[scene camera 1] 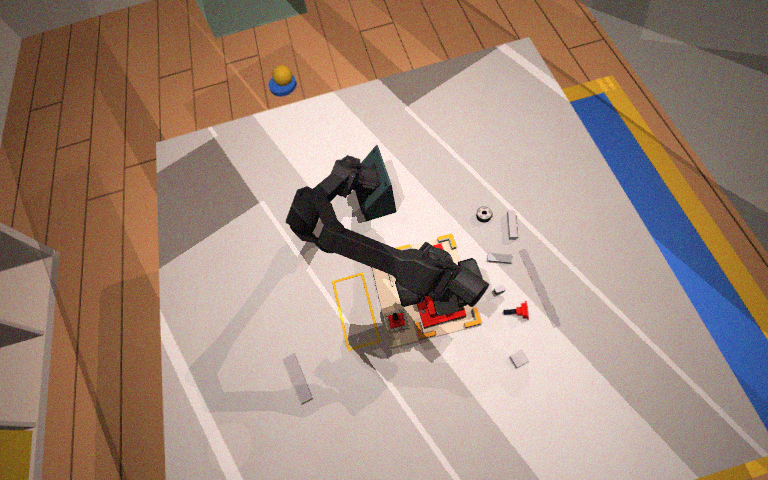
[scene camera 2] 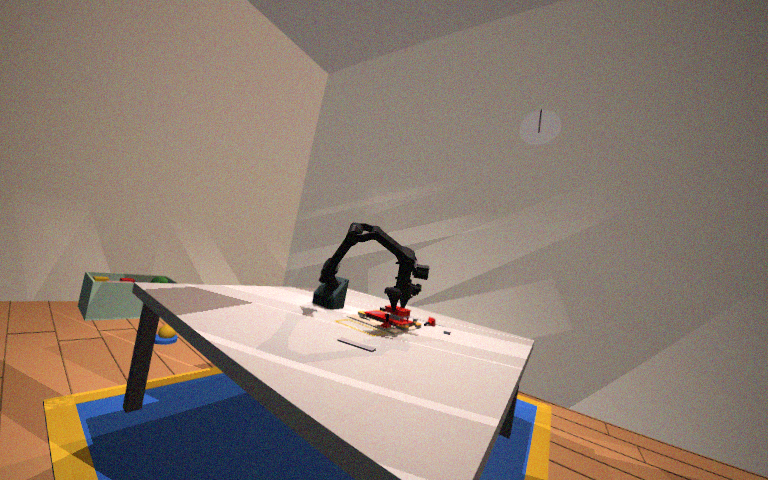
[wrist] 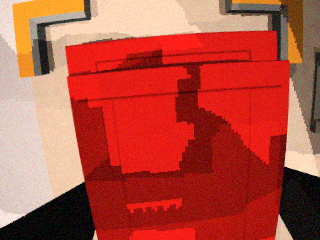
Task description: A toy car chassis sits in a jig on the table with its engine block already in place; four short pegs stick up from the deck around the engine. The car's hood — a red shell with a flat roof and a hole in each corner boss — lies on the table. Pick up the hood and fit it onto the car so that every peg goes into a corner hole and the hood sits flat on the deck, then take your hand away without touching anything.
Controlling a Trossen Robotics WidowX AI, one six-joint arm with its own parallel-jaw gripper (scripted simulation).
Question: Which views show the gripper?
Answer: Scene camera 1, scene camera 2 and the wrist view: all of them.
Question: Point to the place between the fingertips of the gripper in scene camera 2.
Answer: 397,310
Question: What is the gripper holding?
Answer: A red hood.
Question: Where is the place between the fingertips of the gripper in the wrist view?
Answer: At 184,185
